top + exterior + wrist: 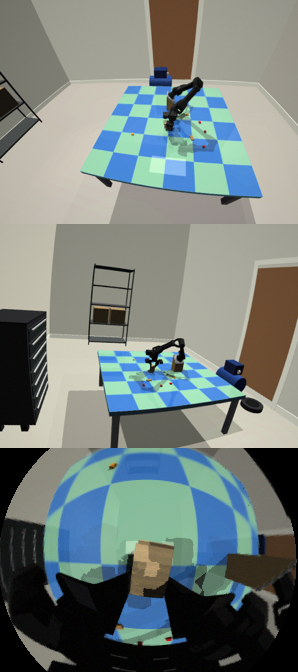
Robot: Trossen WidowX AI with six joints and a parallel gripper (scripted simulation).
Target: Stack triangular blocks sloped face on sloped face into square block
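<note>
The triangular block lies 10 mm to the left of my gripper tip and 10 mm above it. Also, from my gripper tip: small brown piece 210 mm to the left, 80 mm ahead, 40 mm below.
</note>
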